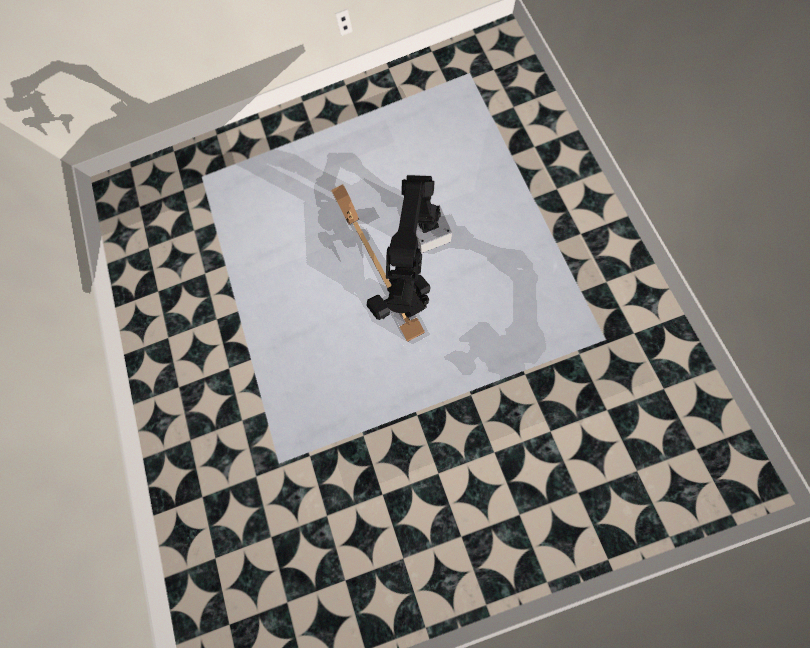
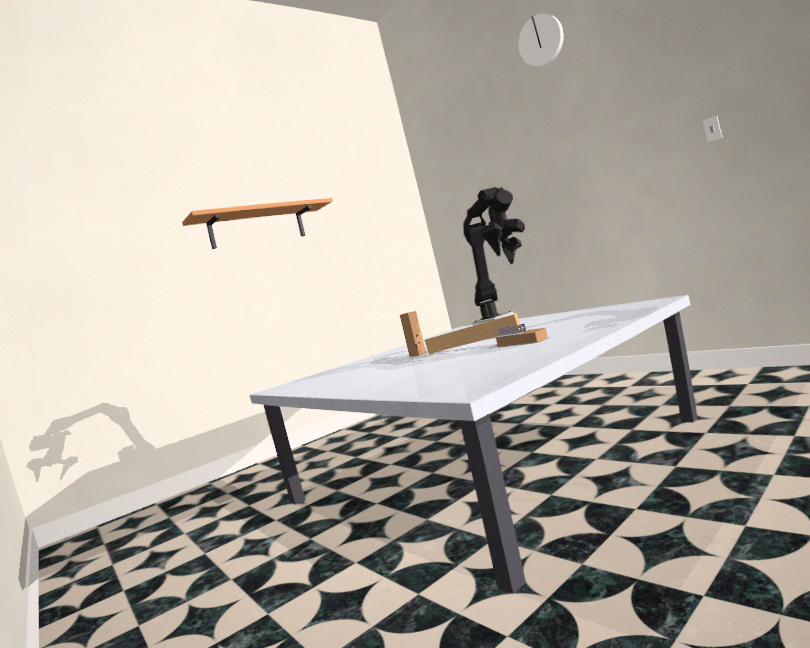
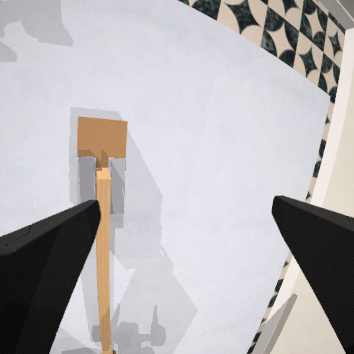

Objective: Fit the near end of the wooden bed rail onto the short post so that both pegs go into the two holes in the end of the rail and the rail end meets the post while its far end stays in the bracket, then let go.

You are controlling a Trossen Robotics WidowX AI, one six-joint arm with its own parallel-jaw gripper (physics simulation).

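Where they show: gripper, fingertip midpoint: (image 2: 505, 259) (image 3: 187, 206); arm's base, link origin: (image 1: 428, 223) (image 2: 490, 317).
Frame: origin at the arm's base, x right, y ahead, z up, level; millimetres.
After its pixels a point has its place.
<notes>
The wooden bed rail (image 1: 372, 254) @(x -40, y 246, z -4 mm) (image 2: 467, 334) @(x -95, y 248, z -23 mm) (image 3: 103, 245) @(x -205, y 224, z 13 mm) stands on edge on the table. Its far end lies between the grey walls of the bracket (image 2: 511, 329) @(x -295, y 220, z -29 mm) (image 3: 118, 175) @(x -305, y 238, z -42 mm) on a flat wooden block (image 1: 413, 331) @(x -373, y 199, z -44 mm) (image 2: 533, 336) @(x -387, y 236, z -57 mm) (image 3: 102, 134) @(x -366, y 200, z -44 mm). Its near end is low beside the upright short post (image 1: 341, 197) @(x 166, y 279, z 99 mm) (image 2: 410, 331) @(x 170, y 302, z 25 mm). Small pegs show on the post's rail side; a narrow gap seems to show there, and the holes cannot be made out. My gripper (image 1: 401, 297) @(x -339, y 231, z 212 mm) (image 2: 504, 257) @(x -339, y 231, z 212 mm) (image 3: 187, 206) @(x -339, y 231, z 212 mm) is open and empty, high above the table, towards the bracket end.
The light table (image 1: 290, 378) @(x -375, y 713, z -80 mm) (image 2: 405, 388) @(x -306, y 738, z -80 mm) (image 3: 215, 125) @(x -440, y 426, z -80 mm) carries all the parts. The arm's base (image 1: 436, 241) @(x -72, y -7, z -24 mm) stands beside the rail. Arm shadows fall across the table. A wall shelf (image 2: 260, 209) is on the wall behind.
</notes>
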